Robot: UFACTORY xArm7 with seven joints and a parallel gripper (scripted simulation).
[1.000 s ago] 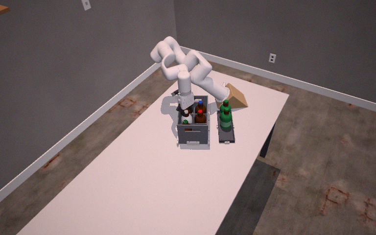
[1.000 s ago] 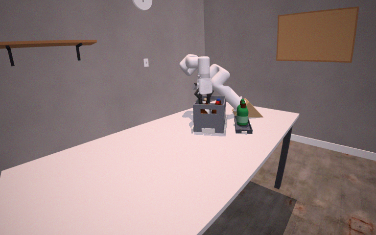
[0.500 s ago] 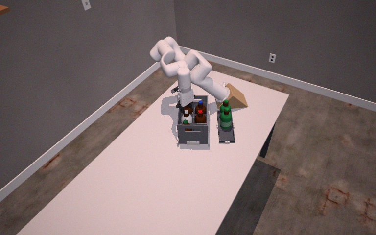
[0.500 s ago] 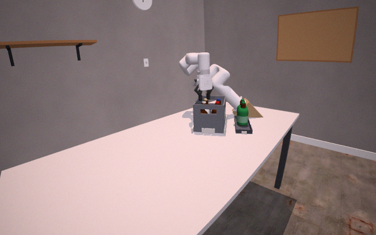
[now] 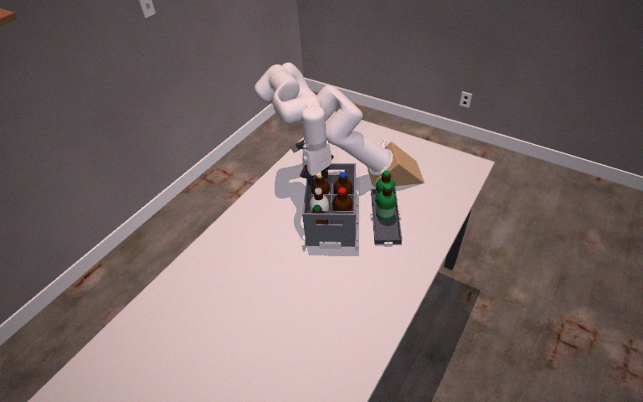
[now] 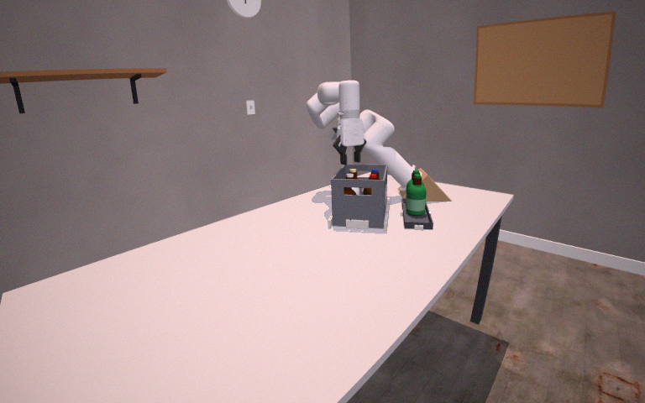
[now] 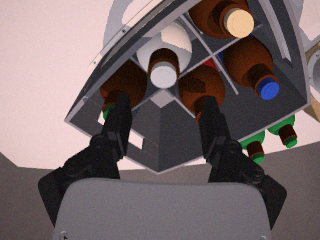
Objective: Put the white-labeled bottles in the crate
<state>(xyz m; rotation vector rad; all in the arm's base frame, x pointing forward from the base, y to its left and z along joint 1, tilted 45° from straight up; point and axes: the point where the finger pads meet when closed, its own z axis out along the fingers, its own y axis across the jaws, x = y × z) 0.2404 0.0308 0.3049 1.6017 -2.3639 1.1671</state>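
Right now the white-labeled bottle is 140 mm below my hand. Round my hand: grey crate: 140 mm below, 40 mm to the left, 10 mm behind; then dark tray: 240 mm to the left, 210 mm below, 80 mm behind.
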